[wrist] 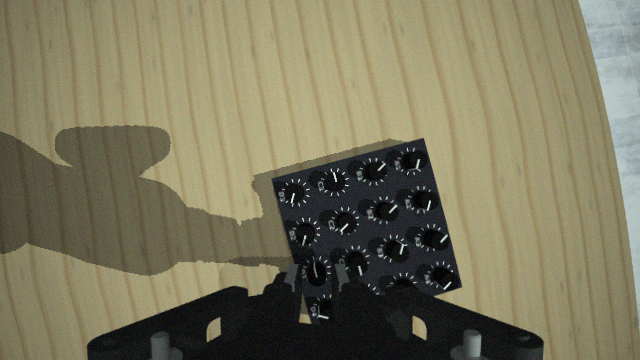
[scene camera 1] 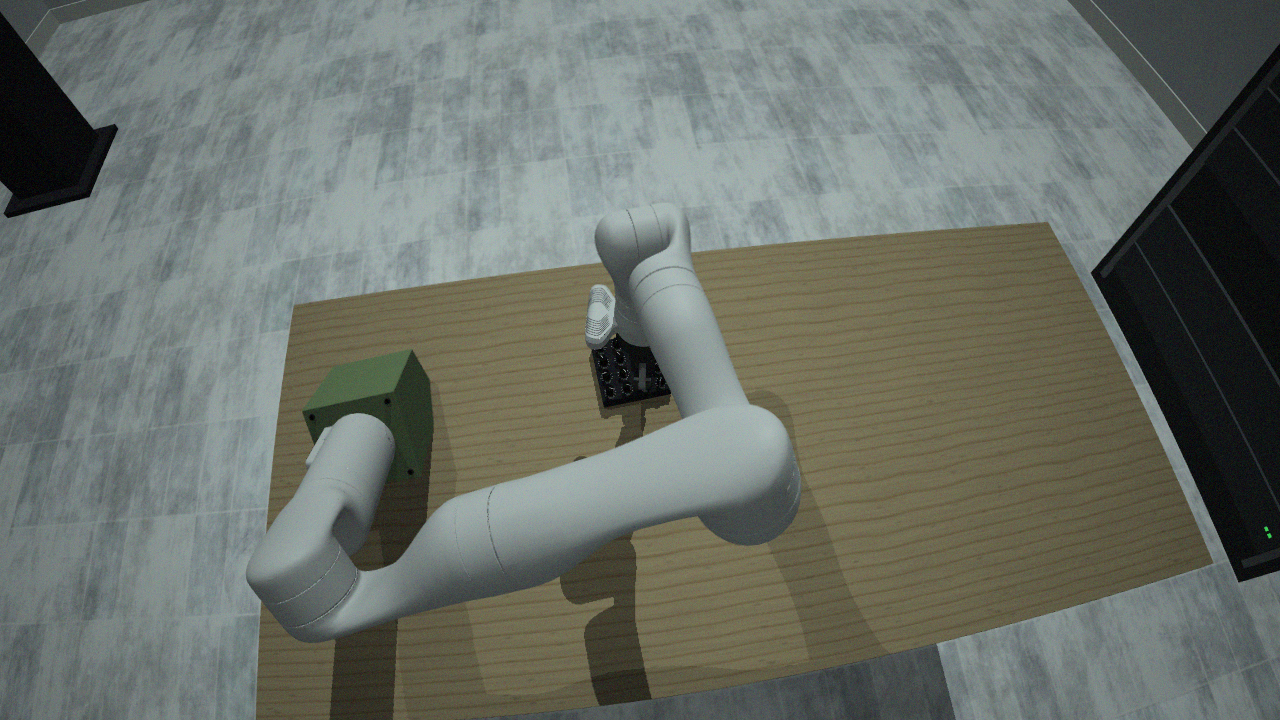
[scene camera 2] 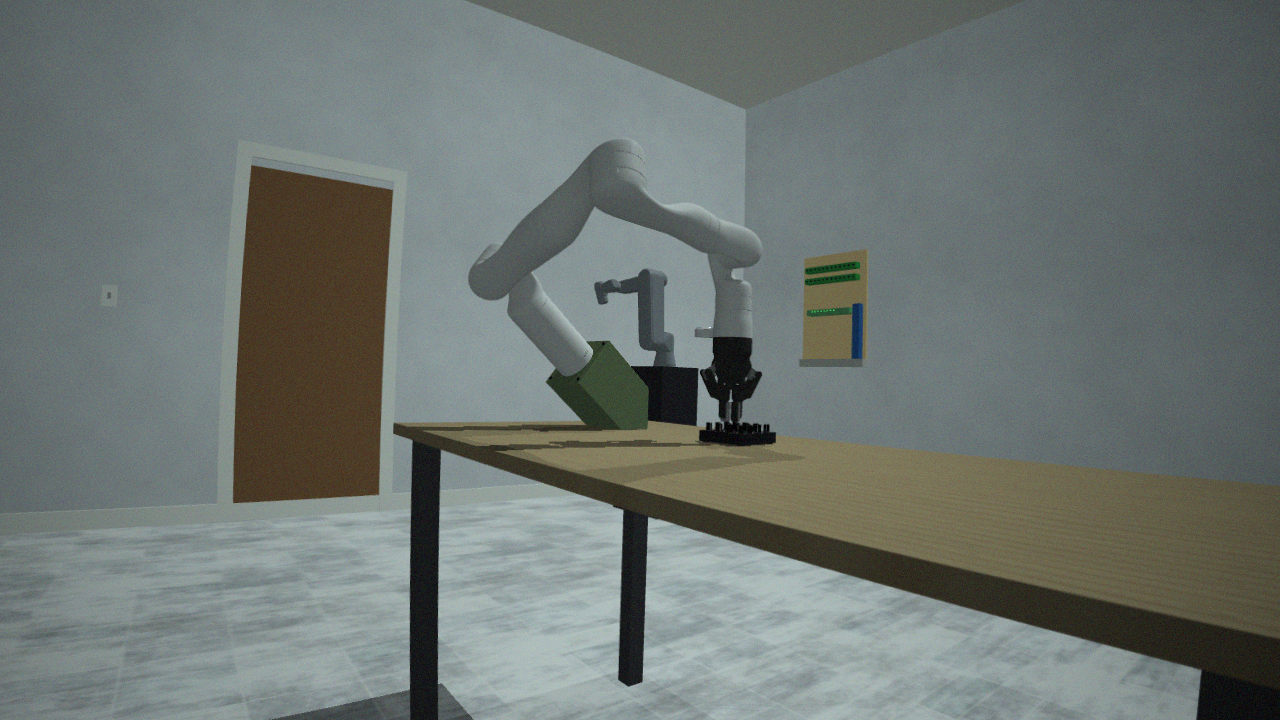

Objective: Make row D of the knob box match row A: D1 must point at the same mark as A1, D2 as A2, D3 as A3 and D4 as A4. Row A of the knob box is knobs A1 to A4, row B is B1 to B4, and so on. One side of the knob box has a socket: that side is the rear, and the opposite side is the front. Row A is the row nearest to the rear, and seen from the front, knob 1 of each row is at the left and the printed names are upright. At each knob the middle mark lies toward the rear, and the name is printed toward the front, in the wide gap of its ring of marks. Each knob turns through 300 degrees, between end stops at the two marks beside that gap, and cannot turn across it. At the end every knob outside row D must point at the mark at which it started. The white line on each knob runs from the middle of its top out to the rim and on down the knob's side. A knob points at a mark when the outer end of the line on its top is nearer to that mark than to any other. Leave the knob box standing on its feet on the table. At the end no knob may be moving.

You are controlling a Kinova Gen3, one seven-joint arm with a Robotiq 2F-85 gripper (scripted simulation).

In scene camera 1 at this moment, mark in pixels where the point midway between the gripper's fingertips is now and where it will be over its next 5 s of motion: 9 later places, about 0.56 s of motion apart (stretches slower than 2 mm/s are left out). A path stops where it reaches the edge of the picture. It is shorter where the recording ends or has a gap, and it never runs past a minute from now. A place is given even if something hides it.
My gripper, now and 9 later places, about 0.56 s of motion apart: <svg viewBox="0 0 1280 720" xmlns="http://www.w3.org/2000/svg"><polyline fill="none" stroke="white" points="644,379 644,380 644,383 642,374 644,371 645,371 647,369 650,367 653,366 655,364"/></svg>
